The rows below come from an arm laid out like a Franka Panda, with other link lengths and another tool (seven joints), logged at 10 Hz.
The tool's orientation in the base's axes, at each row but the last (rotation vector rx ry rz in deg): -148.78 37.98 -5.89; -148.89 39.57 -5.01; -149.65 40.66 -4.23; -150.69 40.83 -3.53; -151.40 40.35 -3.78; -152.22 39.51 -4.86; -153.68 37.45 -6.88; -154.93 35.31 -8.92; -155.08 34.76 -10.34; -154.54 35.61 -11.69; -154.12 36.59 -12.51; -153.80 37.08 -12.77; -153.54 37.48 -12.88
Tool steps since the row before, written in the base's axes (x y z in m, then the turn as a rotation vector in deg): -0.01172 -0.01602 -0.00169 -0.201 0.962 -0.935; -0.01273 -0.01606 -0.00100 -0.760 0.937 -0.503; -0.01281 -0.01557 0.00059 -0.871 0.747 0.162; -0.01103 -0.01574 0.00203 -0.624 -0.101 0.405; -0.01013 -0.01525 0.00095 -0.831 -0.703 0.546; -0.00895 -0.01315 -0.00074 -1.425 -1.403 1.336; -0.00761 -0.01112 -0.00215 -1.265 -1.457 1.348; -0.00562 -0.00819 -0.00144 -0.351 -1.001 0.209; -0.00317 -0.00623 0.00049 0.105 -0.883 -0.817; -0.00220 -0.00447 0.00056 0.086 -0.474 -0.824; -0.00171 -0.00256 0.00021 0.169 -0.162 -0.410; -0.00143 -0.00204 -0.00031 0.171 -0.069 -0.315; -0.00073 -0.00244 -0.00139 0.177 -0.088 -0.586
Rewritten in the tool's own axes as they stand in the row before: -0.00272 0.01838 -0.00719 -0.593 -0.245 1.195; -0.00326 0.01869 -0.00780 -1.092 -0.159 0.701; -0.00346 0.01787 -0.00869 -1.134 -0.238 0.006; -0.00196 0.01675 -0.00944 -0.518 0.212 -0.500; -0.00146 0.01643 -0.00799 -0.413 0.730 -0.883; -0.00152 0.01490 -0.00540 -0.630 1.255 -1.952; -0.00164 0.01320 -0.00306 -0.463 1.227 -1.955; -0.00150 0.00964 -0.00234 0.128 0.902 -0.582; -0.00012 0.00630 -0.00306 0.441 1.008 0.498; 0.00007 0.00440 -0.00241 0.241 0.676 0.630; -0.00032 0.00274 -0.00139 0.198 0.224 0.366; -0.00033 0.00239 -0.00069 0.162 0.109 0.308; 0.00042 0.00285 0.00033 0.159 0.228 0.552
